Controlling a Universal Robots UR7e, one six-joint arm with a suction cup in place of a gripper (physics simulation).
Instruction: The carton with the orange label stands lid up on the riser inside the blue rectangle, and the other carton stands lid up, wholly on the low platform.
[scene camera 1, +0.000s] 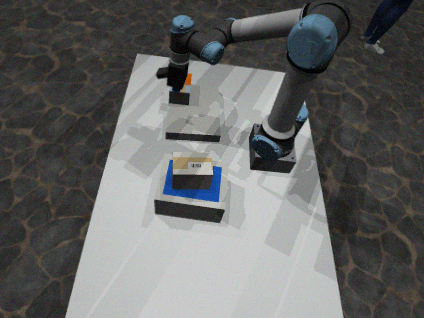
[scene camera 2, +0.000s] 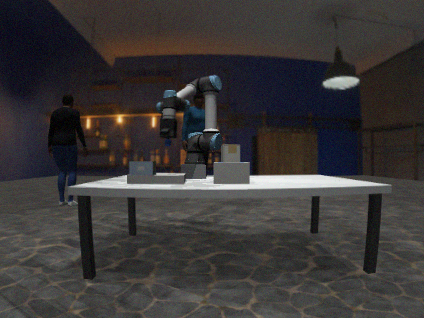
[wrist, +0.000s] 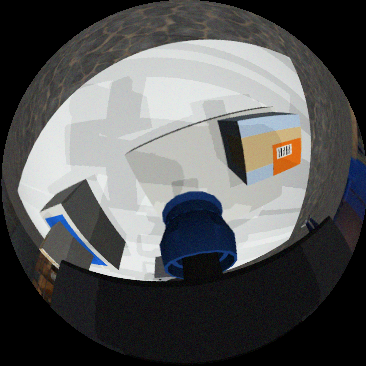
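Note:
The carton with the orange label stands at the far end of the low platform, its taped, labelled face up. The other carton stands on the riser, within the blue rectangle; its top shows a tan band and a barcode. My gripper, a blue suction cup, hangs above the low platform, apart from the orange-labelled carton. It holds nothing. The arm partly hides that carton in scene camera 1.
The arm's base stands on the white table, to the right of the platform and riser in scene camera 1. A person stands on the floor at the left of scene camera 2, and another is behind the arm.

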